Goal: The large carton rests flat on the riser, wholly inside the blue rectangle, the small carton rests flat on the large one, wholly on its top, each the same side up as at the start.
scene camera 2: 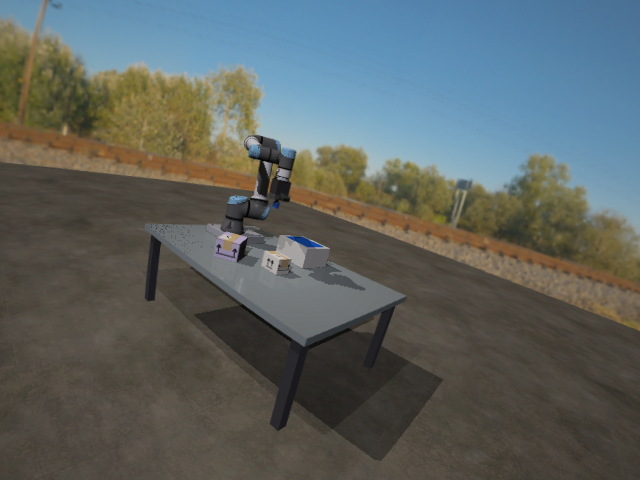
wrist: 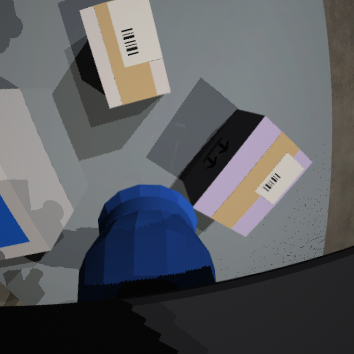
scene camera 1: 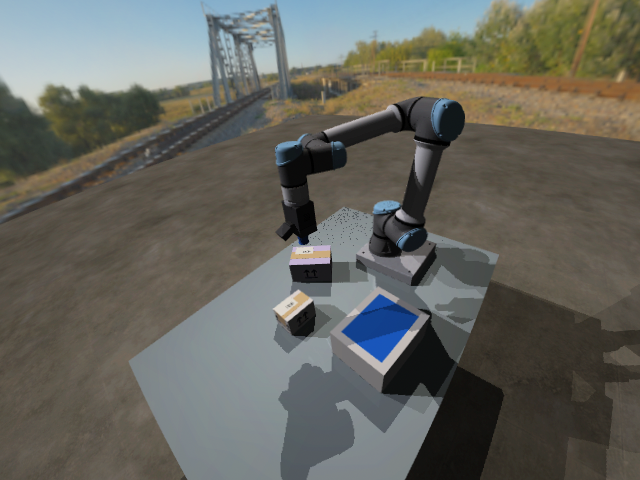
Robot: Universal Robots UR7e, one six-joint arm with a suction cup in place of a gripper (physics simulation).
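The large lilac carton (scene camera 1: pixel 310 263) (scene camera 2: pixel 230 247) (wrist: pixel 254 177) stands upright on the table, its tape and label on top. The small white carton (scene camera 1: pixel 293 311) (scene camera 2: pixel 276 262) (wrist: pixel 131 62) stands upright on the table, between the large carton and the riser's side, touching neither. The pale riser (scene camera 1: pixel 356 360) (scene camera 2: pixel 313 256) (wrist: pixel 42 155) bears the blue rectangle (scene camera 1: pixel 381 328) (scene camera 2: pixel 306 241) (wrist: pixel 9 231), with no carton on it. My gripper, a blue suction cup (scene camera 1: pixel 303 241) (scene camera 2: pixel 276 205) (wrist: pixel 147 200), is open, holds nothing and hangs in the air above the table, apart from both cartons.
The grey table (scene camera 1: pixel 217 372) (scene camera 2: pixel 315 304) carries the arm's base plate (scene camera 1: pixel 395 263) behind the riser. The arm's shadow falls across the table in front of the riser. The table's edge lies beyond the large carton in the wrist view.
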